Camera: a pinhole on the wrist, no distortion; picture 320 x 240 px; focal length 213.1 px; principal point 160.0 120.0 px. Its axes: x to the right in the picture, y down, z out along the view. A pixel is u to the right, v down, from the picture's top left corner.
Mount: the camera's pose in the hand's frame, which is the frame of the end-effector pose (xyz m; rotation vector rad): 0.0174 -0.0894 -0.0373 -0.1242 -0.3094 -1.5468
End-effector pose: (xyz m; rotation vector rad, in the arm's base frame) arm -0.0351 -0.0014 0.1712 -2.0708 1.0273 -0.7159
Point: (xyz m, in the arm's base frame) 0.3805 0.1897 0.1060
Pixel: 294 165
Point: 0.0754 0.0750 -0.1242
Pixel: 80 105
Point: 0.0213 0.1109 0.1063
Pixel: 135 35
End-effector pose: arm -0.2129 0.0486 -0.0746 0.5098 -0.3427 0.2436
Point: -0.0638 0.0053 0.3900
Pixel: outside the picture
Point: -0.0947 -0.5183 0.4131
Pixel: 305 218
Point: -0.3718 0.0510 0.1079
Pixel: 49 75
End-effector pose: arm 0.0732 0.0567 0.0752 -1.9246 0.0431 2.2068
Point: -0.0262 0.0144 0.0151
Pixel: outside the picture
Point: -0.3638 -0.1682 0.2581
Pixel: 73 77
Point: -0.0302 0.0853 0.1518
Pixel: 129 52
